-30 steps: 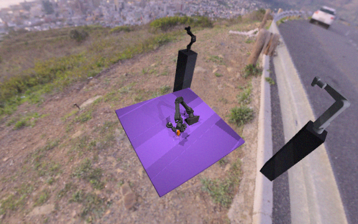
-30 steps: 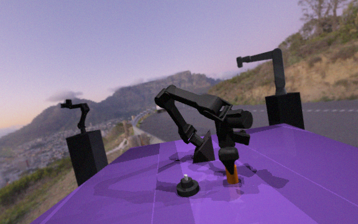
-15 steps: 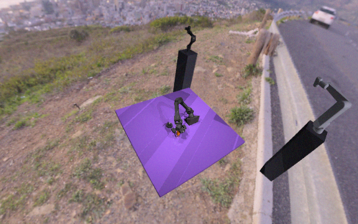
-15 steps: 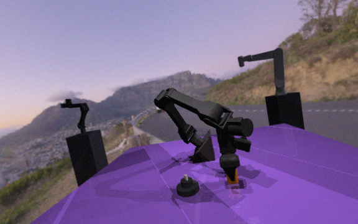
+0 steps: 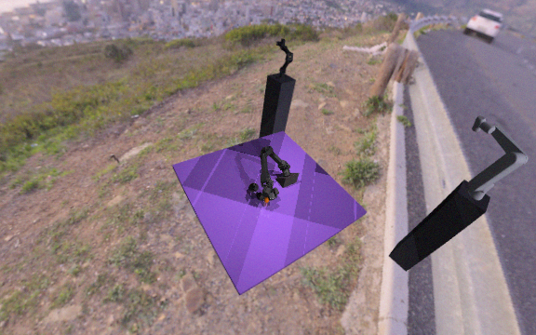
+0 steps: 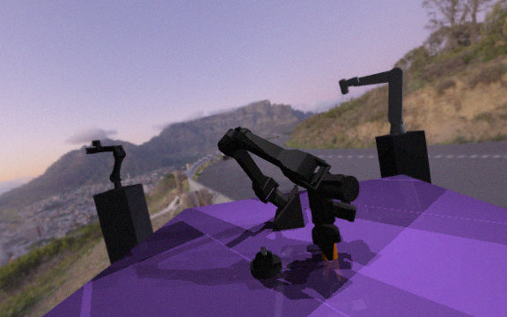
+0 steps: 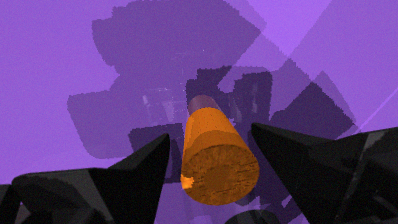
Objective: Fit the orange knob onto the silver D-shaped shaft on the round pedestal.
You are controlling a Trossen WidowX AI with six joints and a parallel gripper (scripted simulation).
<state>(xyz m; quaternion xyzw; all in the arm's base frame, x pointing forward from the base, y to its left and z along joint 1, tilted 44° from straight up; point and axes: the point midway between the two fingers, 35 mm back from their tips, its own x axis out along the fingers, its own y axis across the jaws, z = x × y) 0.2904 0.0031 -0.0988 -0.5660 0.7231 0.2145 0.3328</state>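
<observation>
Now: gripper tip 170 mm to the left of the round pedestal and 20 mm below it. The rest, counted from my gripper tip: orange knob 30 mm above.
</observation>
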